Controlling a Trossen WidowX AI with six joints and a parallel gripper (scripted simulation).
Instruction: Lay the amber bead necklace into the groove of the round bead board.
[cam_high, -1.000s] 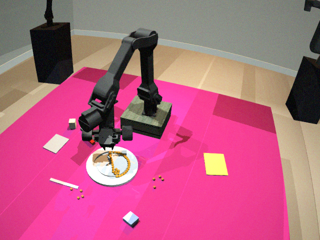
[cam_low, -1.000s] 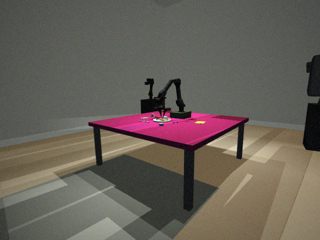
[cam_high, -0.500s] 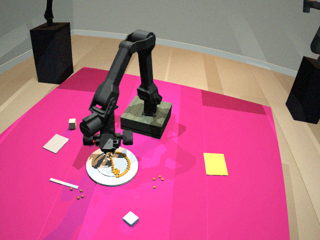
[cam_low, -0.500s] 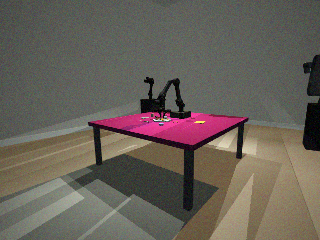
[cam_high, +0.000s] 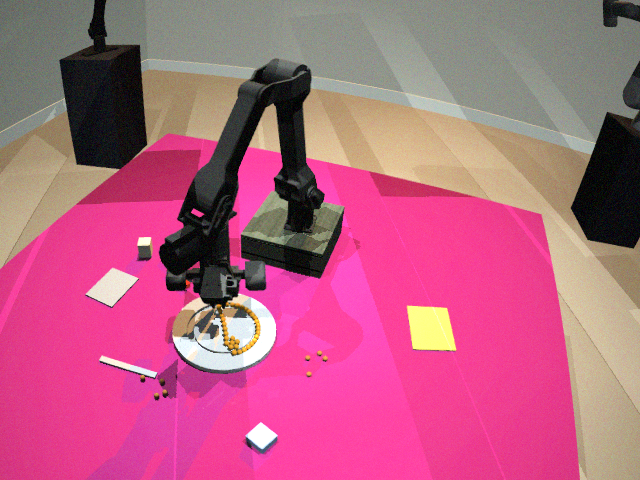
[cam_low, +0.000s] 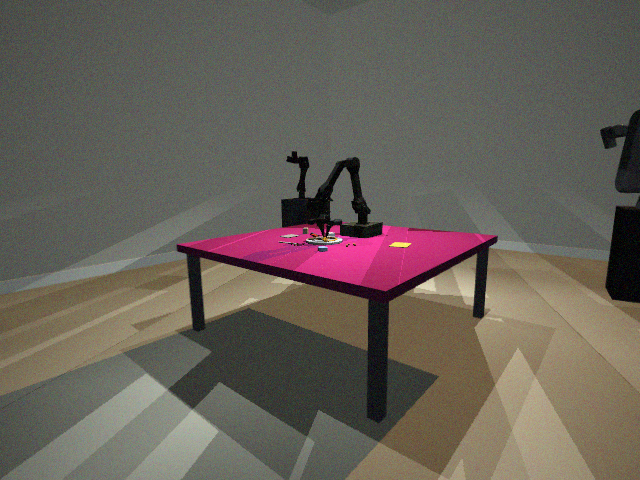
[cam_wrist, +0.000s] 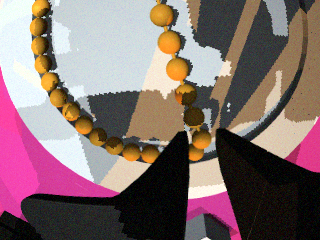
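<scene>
The round bead board is 5 cm ahead of my gripper tip, 2 cm to the left of it and 1 cm below it. Also, from my gripper tip: white block 10 cm behind, 3 cm to the right; red-handled tool 13 cm to the right, 8 cm behind, 1 cm below; white strip 18 cm ahead, 13 cm to the right, 1 cm below.
</scene>
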